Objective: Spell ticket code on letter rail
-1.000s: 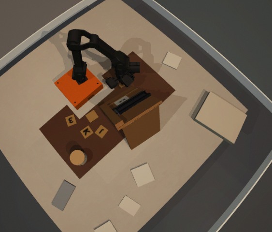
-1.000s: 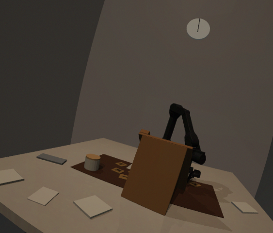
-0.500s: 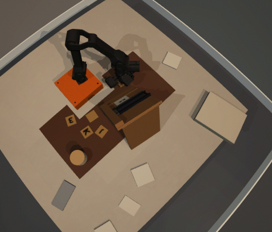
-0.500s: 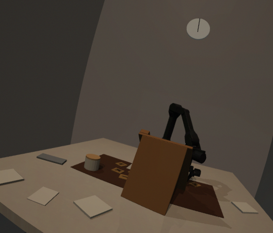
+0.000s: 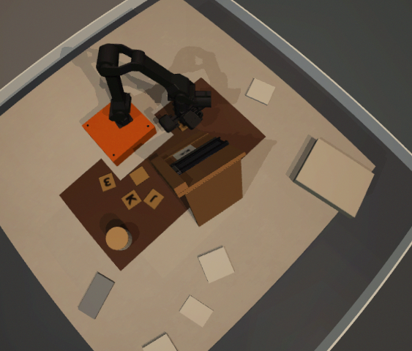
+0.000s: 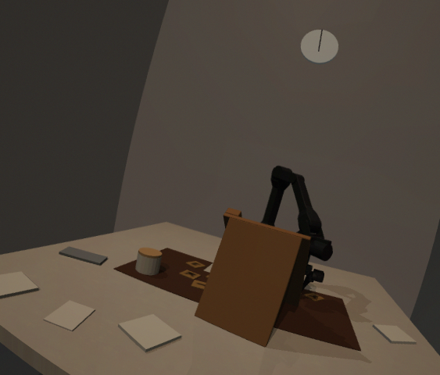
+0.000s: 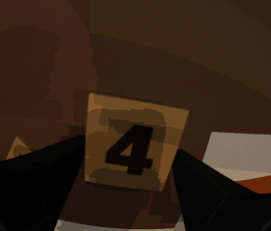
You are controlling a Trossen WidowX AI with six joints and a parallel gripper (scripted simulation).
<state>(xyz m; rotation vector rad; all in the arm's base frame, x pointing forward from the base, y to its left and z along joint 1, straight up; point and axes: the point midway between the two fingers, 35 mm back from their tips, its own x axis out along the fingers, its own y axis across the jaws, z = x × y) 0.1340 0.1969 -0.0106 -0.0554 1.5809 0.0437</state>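
Right now my gripper tip is 60 mm past the tile marked y, 80 mm to the right of it and 10 mm above it. From my gripper tip the other things lie so: dark brown mat: 70 mm ahead, 180 mm to the right, 20 mm below; tile marked 4: right at my gripper tip; pale ticket: 140 mm ahead, 80 mm to the right, 70 mm above.
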